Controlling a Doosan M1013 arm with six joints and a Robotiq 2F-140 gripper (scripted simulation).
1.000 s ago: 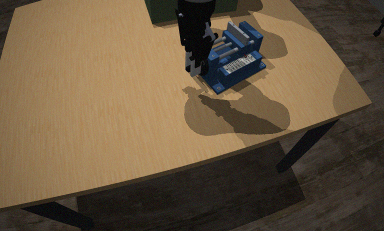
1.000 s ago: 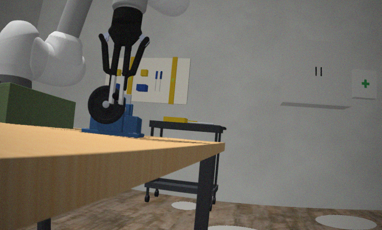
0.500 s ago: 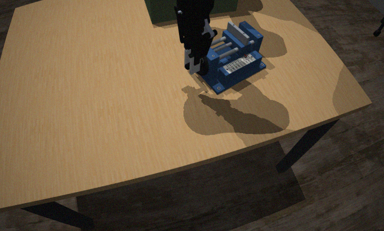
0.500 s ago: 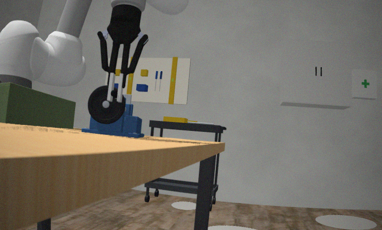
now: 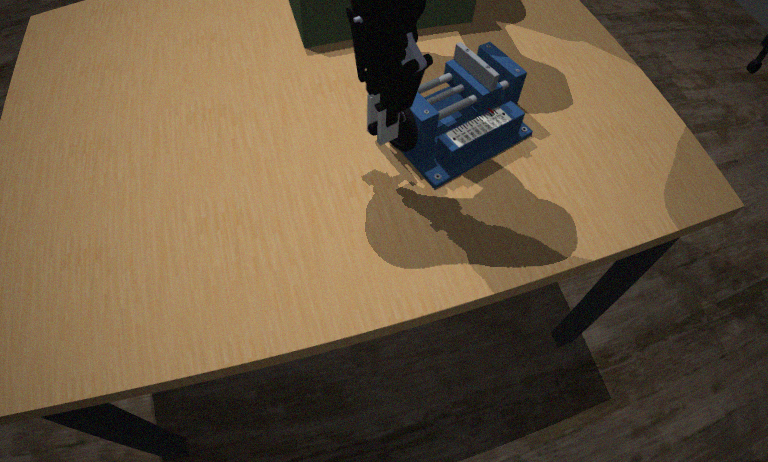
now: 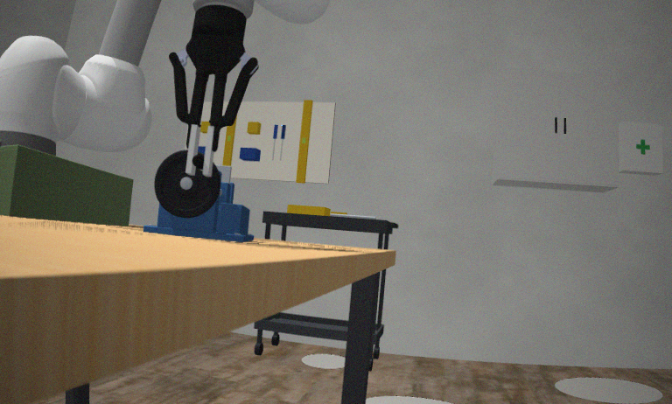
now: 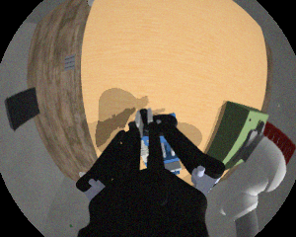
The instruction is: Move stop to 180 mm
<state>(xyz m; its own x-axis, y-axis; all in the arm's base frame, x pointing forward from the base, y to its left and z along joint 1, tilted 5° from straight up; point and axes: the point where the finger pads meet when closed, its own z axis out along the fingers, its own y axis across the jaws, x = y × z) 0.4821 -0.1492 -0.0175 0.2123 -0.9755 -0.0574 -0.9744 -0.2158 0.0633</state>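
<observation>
Now: hand 5 cm past the stop plate, 17 cm to the right of it and 3 cm above it. From my hand the other things lie so: handwheel: 1 cm behind, 2 cm to the left, 2 cm below.
</observation>
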